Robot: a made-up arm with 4 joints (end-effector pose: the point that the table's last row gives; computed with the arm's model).
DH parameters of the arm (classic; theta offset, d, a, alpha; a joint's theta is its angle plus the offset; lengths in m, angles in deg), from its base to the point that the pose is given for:
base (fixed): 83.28 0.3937 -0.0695 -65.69
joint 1: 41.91 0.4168 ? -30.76
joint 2: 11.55 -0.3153 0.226 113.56
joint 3: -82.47 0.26 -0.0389 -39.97
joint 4: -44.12 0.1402 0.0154 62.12
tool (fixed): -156.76 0.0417 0 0
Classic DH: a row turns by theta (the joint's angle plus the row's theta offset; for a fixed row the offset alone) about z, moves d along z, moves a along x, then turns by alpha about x.
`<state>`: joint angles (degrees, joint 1 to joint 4).
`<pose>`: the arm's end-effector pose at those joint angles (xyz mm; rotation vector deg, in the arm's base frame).
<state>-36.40 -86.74 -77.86 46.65</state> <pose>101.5 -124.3 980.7 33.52 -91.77 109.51</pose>
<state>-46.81 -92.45 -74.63 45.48</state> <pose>77.2 -259.3 938.3 32.78 -109.58 97.99</pose>
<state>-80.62 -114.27 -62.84 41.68</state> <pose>-50.1 -531.3 600.4 16.55 -161.01 42.99</pose>
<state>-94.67 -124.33 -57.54 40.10</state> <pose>-97.5 -527.9 419.5 2.91 -174.59 12.06</pose>
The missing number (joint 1, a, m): 0.1678
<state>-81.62 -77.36 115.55 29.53</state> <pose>-111.4 -465.7 743.3 85.11 46.66 -8.48</pose>
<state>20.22 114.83 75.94 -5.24</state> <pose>-49.8 8.7 -22.4 -60.24 -138.67 -59.29</pose>
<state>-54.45 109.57 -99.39 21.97</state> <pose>266.7 235.1 292.7 -72.70 112.09 36.04</pose>
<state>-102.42 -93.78 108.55 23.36</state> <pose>-188.4 -501.5 479.1 120.15 49.56 7.13</pose>
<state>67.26 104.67 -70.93 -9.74</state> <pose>73.2 -300.4 26.0 96.54 -62.48 57.12</pose>
